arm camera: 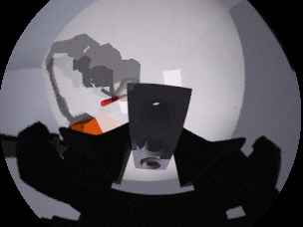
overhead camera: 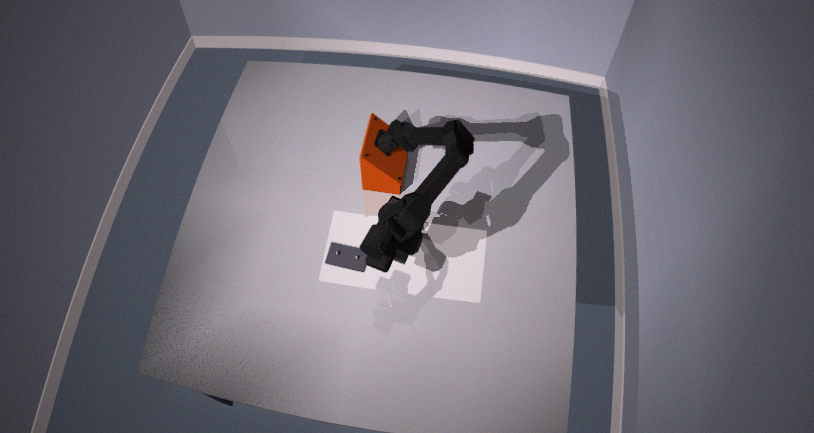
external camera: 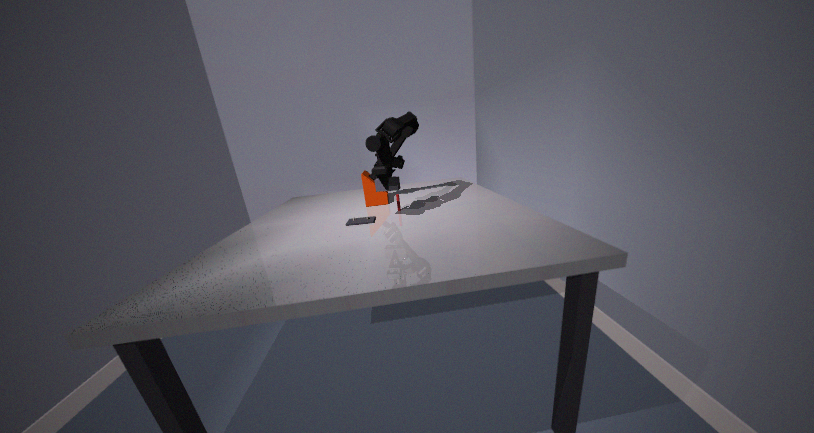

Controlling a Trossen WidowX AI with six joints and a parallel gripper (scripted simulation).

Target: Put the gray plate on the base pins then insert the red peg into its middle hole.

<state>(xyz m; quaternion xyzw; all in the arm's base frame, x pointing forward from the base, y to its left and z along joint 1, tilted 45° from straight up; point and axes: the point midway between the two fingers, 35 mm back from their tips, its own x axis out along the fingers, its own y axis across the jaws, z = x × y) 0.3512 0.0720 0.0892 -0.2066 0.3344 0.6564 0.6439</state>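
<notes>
My gripper tip is 12 cm past the red peg, 10 cm above it and 3 cm to the right of it. Also, from my gripper tip: gray plate 3 cm above.
</notes>
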